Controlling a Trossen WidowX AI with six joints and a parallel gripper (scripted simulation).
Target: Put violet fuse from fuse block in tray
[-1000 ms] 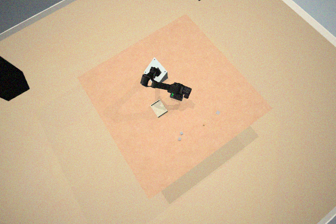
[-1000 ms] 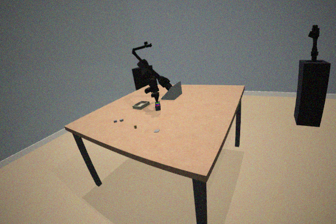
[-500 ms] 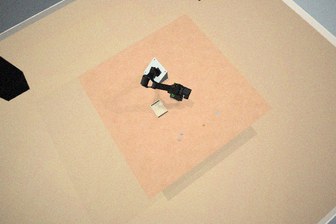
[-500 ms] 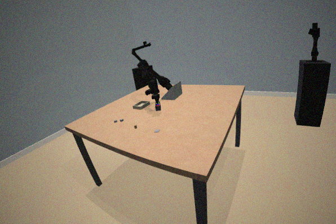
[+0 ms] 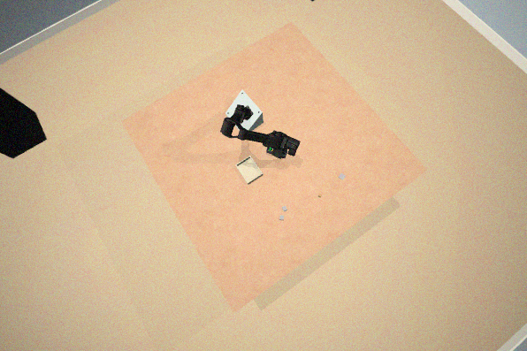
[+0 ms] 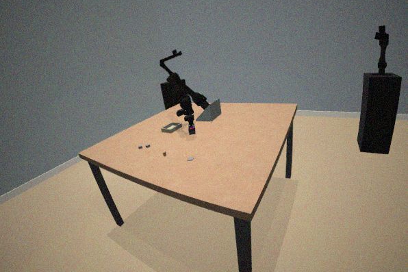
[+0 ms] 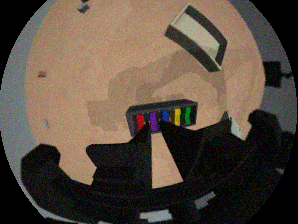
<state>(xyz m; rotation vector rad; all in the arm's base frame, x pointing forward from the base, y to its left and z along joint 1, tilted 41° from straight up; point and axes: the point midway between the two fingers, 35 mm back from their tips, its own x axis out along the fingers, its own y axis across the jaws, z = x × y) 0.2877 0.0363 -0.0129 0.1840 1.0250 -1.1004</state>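
The violet fuse lies 2 cm below my gripper tip. Also, from my gripper tip: tray 1 cm behind, 20 cm to the right, 4 cm below.
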